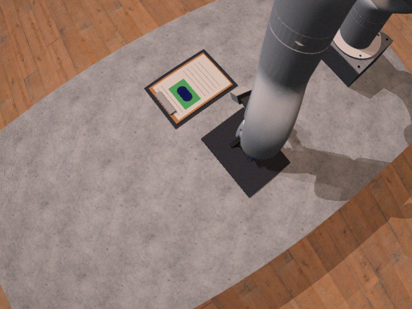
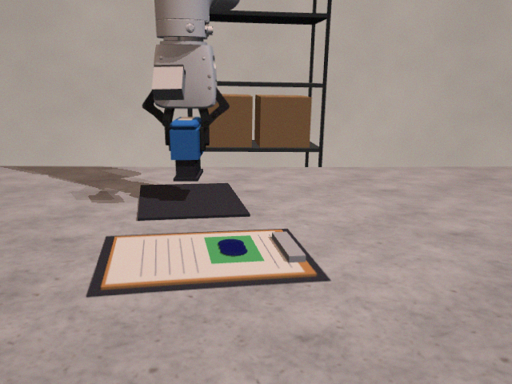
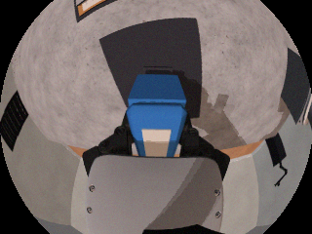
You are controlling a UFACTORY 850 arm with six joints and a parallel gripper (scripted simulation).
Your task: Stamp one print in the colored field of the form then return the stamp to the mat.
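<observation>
My gripper is now 11 cm above the black mat. From my hand the other things lie so: form 1 cm behind, 27 cm to the right, 10 cm below; stamp base 5 cm below; stamp 2 cm below.
</observation>
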